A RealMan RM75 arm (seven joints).
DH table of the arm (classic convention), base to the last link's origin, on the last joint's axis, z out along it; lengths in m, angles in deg. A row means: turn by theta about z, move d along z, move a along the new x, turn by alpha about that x. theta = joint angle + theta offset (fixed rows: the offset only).
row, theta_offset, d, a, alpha
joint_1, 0, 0.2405, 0, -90
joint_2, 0, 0, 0, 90
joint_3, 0, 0.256, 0, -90
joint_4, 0, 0, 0, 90
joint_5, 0, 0.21, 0, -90
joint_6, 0, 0, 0, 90
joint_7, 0, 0.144, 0, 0
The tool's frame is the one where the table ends.
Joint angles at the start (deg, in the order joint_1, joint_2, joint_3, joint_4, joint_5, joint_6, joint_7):
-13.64, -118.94, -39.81, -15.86, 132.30, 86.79, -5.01
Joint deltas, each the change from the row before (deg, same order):
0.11, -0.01, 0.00, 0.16, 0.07, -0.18, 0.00
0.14, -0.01, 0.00, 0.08, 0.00, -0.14, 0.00
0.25, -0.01, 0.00, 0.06, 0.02, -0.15, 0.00
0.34, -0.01, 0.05, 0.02, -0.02, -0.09, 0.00
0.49, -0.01, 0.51, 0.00, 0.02, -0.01, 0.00
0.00, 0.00, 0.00, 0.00, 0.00, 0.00, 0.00
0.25, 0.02, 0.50, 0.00, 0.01, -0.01, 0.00
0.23, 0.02, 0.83, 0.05, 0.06, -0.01, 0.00
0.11, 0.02, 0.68, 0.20, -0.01, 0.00, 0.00
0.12, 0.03, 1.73, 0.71, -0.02, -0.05, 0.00
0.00, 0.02, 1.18, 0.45, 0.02, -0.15, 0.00
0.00, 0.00, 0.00, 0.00, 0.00, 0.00, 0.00
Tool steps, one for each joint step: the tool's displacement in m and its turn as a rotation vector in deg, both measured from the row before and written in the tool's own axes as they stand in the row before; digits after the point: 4 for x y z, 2 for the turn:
-0.0009, -0.0005, -0.0011, 0.04, -0.37, 0.12
-0.0007, -0.0004, -0.0011, 0.12, -0.29, 0.05
-0.0009, -0.0005, -0.0018, 0.18, -0.37, 0.04
-0.0008, -0.0005, -0.0023, 0.23, -0.35, 0.01
-0.0012, 0.0008, -0.0036, -0.15, -0.50, -0.06
0.0000, 0.0000, 0.0000, 0.00, 0.00, 0.00
-0.0008, 0.0010, -0.0020, -0.31, -0.33, -0.04
-0.0011, 0.0020, -0.0023, -0.68, -0.45, -0.04
-0.0010, 0.0011, -0.0017, -0.54, -0.40, 0.09
-0.0028, 0.0026, -0.0038, -1.47, -1.09, 0.36
-0.0020, 0.0021, -0.0020, -1.09, -0.77, 0.23
0.0000, 0.0000, 0.0000, 0.00, 0.00, 0.00

